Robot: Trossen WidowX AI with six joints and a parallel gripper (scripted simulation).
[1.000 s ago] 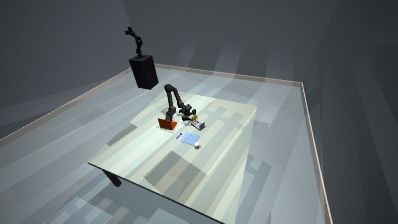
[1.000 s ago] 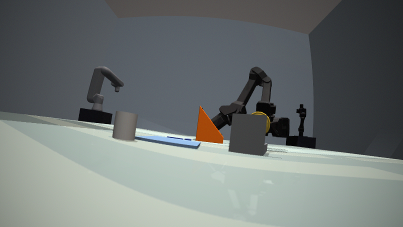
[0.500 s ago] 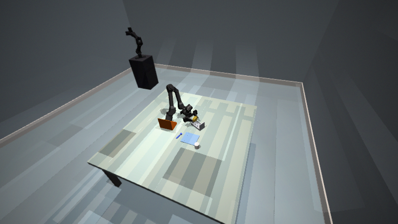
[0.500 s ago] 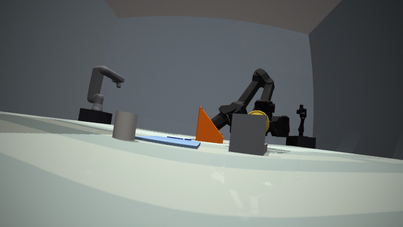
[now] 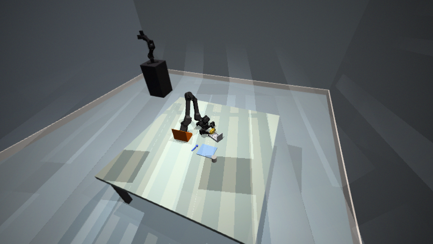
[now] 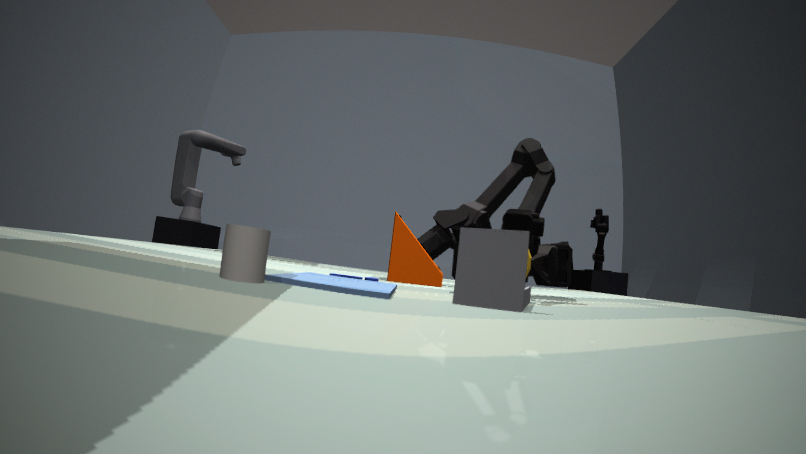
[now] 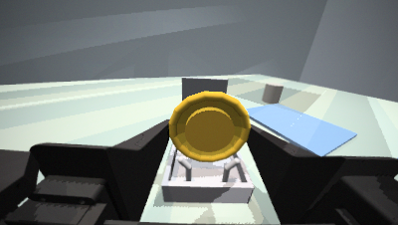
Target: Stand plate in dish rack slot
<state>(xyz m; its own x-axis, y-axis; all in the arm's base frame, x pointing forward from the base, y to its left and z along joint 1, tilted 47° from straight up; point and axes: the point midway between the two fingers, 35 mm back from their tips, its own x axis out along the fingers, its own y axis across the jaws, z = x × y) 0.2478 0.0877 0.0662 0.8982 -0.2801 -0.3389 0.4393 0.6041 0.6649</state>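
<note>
My gripper tip is now 10 mm past the yellow plate. Also, from my gripper tip: blue spoon 200 mm to the right, 100 mm behind, 50 mm below; then grey dish rack 30 mm below, 30 mm ahead, 10 mm to the right.
</note>
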